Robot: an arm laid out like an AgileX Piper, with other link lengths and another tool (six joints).
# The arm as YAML. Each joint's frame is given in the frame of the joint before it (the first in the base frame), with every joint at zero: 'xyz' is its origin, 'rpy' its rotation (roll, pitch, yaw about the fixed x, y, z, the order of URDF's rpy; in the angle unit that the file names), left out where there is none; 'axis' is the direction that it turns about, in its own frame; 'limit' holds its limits. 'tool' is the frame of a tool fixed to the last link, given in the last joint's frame.
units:
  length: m
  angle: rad
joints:
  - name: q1
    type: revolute
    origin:
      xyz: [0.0, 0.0, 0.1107]
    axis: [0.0, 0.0, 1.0]
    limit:
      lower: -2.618
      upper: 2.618
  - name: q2
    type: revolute
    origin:
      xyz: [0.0, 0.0, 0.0]
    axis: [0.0, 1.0, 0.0]
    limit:
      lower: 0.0
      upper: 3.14
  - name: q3
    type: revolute
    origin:
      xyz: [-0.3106, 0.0, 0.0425]
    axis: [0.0, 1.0, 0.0]
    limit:
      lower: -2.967
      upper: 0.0
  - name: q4
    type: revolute
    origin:
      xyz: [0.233, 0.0, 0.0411]
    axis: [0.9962, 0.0, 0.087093]
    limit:
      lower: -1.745
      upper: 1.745
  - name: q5
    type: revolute
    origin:
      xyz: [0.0, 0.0, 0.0]
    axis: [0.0, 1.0, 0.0]
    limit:
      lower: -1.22
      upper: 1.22
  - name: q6
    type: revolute
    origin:
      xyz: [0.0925, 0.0, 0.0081]
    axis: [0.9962, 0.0, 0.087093]
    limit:
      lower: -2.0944
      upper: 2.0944
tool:
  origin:
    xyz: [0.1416, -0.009, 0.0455]
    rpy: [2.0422, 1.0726, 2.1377]
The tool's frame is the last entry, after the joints.
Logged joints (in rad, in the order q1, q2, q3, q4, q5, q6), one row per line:
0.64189 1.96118 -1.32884 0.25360 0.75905 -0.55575
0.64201 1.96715 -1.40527 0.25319 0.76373 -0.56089
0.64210 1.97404 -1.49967 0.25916 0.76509 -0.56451
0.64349 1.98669 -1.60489 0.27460 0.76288 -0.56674
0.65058 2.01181 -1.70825 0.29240 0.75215 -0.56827
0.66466 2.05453 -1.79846 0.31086 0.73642 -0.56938
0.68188 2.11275 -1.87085 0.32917 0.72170 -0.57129
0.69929 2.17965 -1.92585 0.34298 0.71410 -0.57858
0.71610 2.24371 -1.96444 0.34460 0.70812 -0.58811
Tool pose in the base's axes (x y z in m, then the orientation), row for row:
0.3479 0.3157 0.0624 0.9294 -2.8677 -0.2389
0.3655 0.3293 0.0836 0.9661 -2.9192 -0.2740
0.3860 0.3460 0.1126 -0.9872 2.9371 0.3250
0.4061 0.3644 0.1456 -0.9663 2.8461 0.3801
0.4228 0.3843 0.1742 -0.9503 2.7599 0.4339
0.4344 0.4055 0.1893 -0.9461 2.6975 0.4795
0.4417 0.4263 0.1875 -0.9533 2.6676 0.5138
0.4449 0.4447 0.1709 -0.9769 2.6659 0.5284
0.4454 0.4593 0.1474 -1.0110 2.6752 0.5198
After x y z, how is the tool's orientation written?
As a rotation vector, in radians.
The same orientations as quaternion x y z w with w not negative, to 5 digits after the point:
0.30681 -0.94668 -0.07886 0.05876
0.31283 -0.94526 -0.08872 0.02725
-0.31683 0.94264 0.10431 0.01301
-0.31845 0.93796 0.12527 0.05597
-0.32057 0.93100 0.14637 0.09515
-0.32400 0.92378 0.16421 0.12123
-0.32827 0.91859 0.17693 0.13090
-0.33555 0.91568 0.18150 0.12646
-0.34542 0.91401 0.17760 0.11717

